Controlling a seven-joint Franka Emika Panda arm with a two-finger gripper.
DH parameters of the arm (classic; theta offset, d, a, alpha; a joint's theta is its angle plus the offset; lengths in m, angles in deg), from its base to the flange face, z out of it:
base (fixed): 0 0 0 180
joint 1: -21.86 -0.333 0 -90
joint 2: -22.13 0 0 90
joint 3: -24.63 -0.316 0.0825 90
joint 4: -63.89 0 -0.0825 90
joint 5: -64.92 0.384 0 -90
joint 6: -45.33 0 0.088 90
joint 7: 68.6 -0.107 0 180
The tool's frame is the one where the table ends.
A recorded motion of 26 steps. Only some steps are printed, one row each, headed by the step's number.
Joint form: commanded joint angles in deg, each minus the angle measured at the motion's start. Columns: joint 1, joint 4, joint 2, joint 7, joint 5, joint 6, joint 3.
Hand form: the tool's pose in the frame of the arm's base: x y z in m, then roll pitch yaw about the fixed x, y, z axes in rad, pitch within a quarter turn. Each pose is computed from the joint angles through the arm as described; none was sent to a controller.
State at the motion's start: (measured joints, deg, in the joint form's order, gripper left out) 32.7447 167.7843 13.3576 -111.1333 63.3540 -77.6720 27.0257
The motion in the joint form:
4: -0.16 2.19 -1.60 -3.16 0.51 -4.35 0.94
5: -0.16 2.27 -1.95 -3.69 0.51 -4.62 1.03
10: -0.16 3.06 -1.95 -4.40 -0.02 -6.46 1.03
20: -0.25 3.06 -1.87 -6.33 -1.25 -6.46 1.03
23: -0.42 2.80 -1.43 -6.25 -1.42 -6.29 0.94
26: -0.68 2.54 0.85 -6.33 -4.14 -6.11 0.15
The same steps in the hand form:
4: 0.6067 -0.1508 0.4435 -3.0235 -0.1520 -1.0402
5: 0.6073 -0.1518 0.4395 -3.0245 -0.1494 -1.0505
10: 0.6075 -0.1521 0.4363 -3.0147 -0.1662 -1.0591
20: 0.6074 -0.1516 0.4372 -3.0210 -0.1768 -1.0795
23: 0.6079 -0.1490 0.4439 -3.0157 -0.1846 -1.0733
26: 0.6058 -0.1388 0.4706 -3.0116 -0.2406 -1.0370

